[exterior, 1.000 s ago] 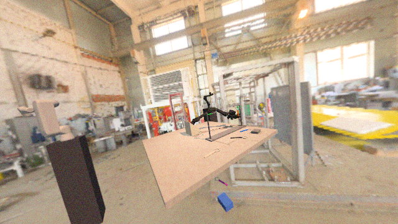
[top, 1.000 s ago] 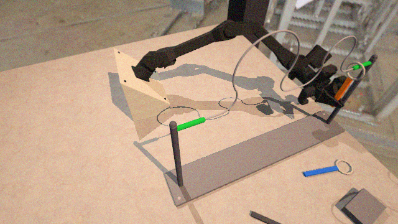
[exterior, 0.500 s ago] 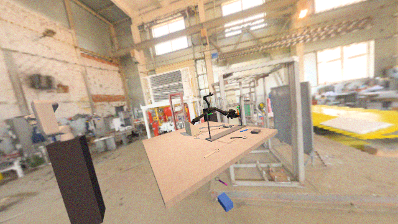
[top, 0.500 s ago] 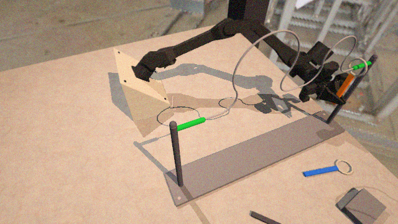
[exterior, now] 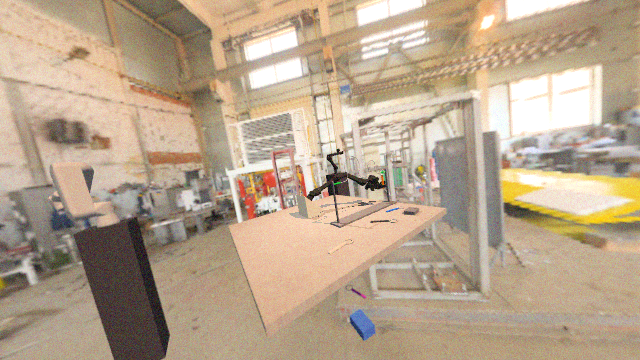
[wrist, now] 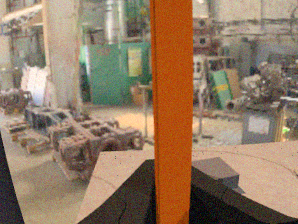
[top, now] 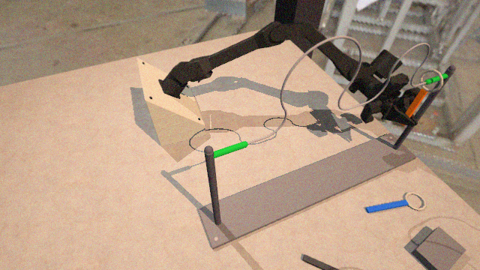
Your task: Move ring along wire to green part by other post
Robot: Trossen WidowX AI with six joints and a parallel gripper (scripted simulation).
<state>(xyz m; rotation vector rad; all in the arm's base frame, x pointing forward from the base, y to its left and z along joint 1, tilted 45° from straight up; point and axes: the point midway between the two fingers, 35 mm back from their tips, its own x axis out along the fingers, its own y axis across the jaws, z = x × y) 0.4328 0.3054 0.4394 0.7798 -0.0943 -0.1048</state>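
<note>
Right now the orange-handled ring is 30 mm behind my gripper tip and 80 mm above it. The rest, counted from my gripper tip: dark-handled ring (190 mm ahead, 330 mm to the right, 170 mm below); blue-handled ring (120 mm ahead, 80 mm to the right, 170 mm below); grey block (250 mm ahead, 100 mm to the right, 160 mm below).
</note>
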